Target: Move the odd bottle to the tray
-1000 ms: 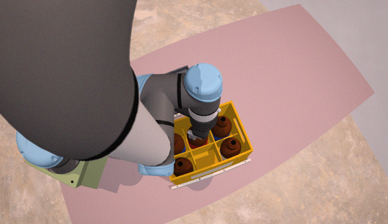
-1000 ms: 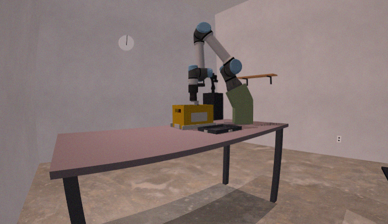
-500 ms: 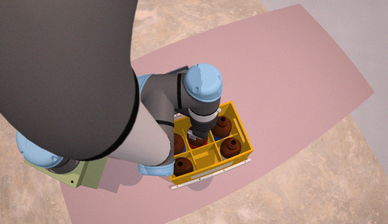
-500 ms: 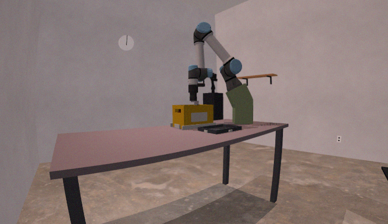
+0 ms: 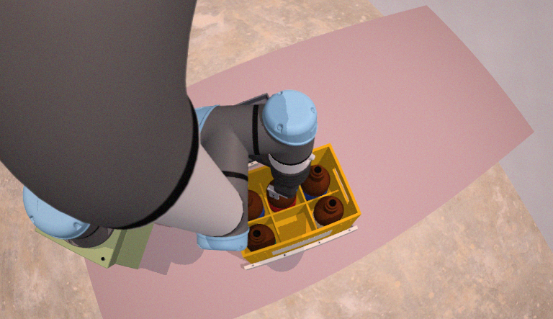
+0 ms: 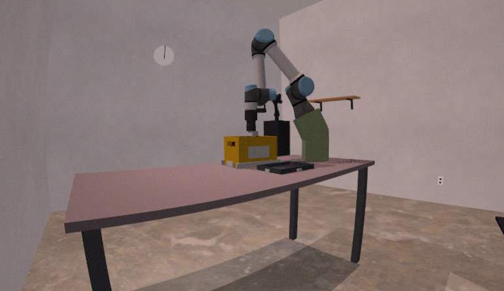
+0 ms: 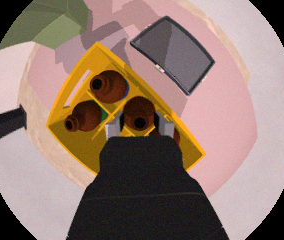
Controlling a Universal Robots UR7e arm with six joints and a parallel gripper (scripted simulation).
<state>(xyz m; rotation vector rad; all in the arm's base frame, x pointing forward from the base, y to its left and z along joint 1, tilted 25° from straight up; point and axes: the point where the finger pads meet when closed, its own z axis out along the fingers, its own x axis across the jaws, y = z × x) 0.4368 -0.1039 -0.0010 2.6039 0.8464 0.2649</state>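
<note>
Right now the crate is 8 cm below my hand, 5 cm to the right of it and 1 cm behind it. Also, from my hand: glass bottle 10 cm to the right, 7 cm below, 7 cm ahead; dark tray 23 cm to the left, 15 cm below.
</note>
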